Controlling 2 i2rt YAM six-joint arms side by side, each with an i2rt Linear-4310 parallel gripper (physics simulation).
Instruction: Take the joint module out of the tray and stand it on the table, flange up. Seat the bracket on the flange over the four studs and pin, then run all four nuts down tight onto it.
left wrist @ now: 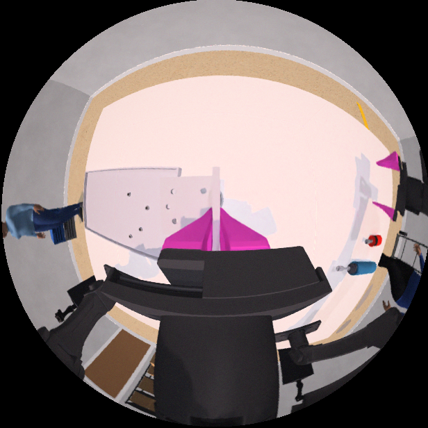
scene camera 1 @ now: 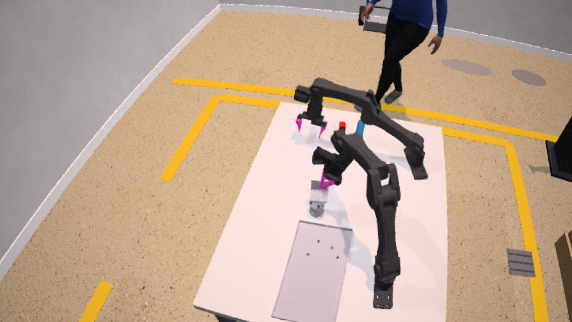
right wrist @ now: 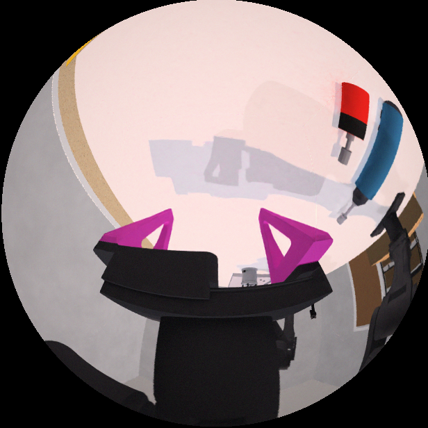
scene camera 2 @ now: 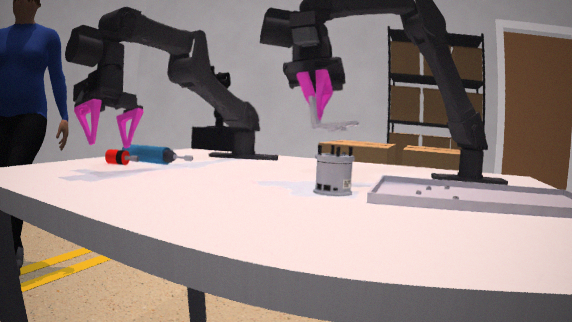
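The joint module (scene camera 1: 316, 210) (scene camera 2: 334, 175) (right wrist: 249, 274) stands upright on the table, flange and black studs up. My left gripper (scene camera 1: 325, 186) (scene camera 2: 317, 107) (left wrist: 215, 212) is shut on the upright leg of the grey L-shaped bracket (scene camera 1: 319, 191) (scene camera 2: 340, 125) (left wrist: 187, 185). In scene camera 2 the bracket's flat plate is above the stud tips, with a gap between. The plate hides most of the module in the left wrist view. Several small nuts, one here (scene camera 1: 318, 241) (scene camera 2: 455, 197) (left wrist: 147, 207), lie in the tray (scene camera 1: 310, 285) (scene camera 2: 450, 205) (left wrist: 105, 200). My right gripper (scene camera 1: 310, 133) (scene camera 2: 110, 145) (right wrist: 215, 212) is open and empty above the table.
A red driver (scene camera 1: 342, 124) (scene camera 2: 117, 157) (left wrist: 375, 240) (right wrist: 355, 102) and a blue driver (scene camera 1: 360, 127) (scene camera 2: 150, 154) (left wrist: 362, 268) (right wrist: 382, 150) lie on the table near my right gripper. A person (scene camera 1: 407, 40) (scene camera 2: 30, 75) is beyond the table's edge.
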